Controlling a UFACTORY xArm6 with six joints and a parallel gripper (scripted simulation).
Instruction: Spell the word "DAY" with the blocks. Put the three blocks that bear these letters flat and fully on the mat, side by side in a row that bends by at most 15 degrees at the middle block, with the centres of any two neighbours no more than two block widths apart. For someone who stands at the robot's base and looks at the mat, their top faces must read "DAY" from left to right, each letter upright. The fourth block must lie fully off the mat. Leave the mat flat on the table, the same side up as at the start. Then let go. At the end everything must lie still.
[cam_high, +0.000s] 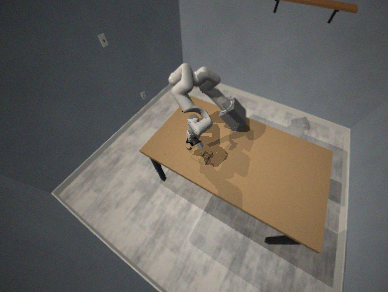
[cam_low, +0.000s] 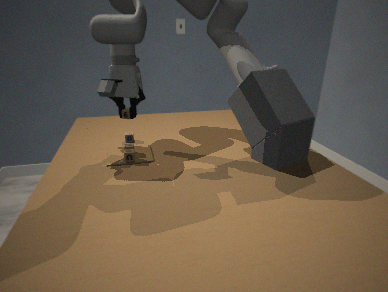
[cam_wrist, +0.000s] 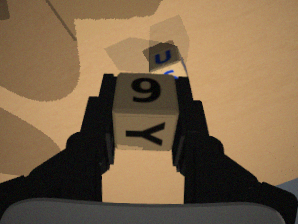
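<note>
The thin tan mat lies 1 cm ahead of my hand, 8 cm to the left of it and 12 cm below it.
</note>
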